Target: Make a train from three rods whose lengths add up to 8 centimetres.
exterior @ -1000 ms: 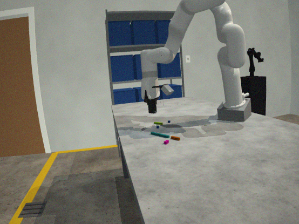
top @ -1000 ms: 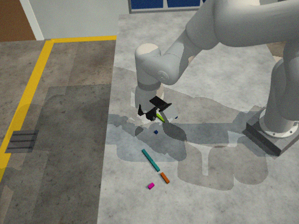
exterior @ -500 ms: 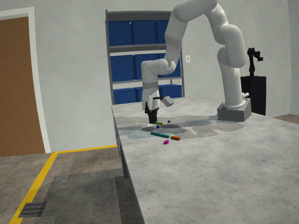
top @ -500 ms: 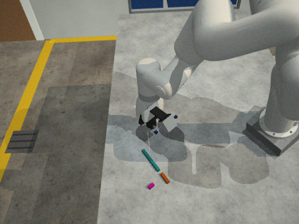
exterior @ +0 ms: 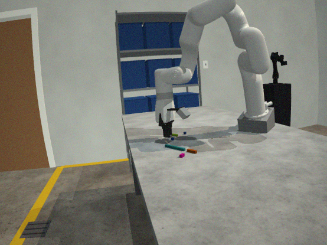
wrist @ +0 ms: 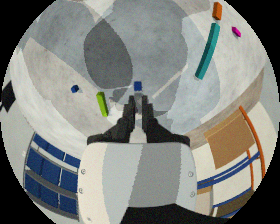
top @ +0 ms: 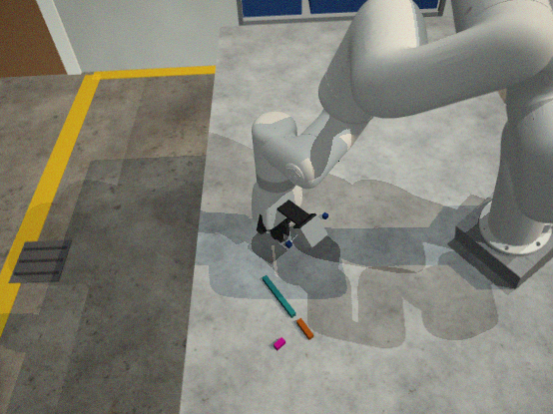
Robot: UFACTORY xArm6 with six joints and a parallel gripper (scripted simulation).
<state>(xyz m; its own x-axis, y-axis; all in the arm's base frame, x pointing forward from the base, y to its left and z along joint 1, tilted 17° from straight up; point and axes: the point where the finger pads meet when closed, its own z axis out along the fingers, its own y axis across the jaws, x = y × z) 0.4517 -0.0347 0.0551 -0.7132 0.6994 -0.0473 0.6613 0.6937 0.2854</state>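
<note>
My hand is 2 cm above the grey rod. The rest, counted from my hand: turquoise rod 14 cm to the left, 3 cm below; orange rod 5 cm behind, 20 cm to the left, 3 cm below; lime rod 4 cm behind, 5 cm to the right, 3 cm below.
</note>
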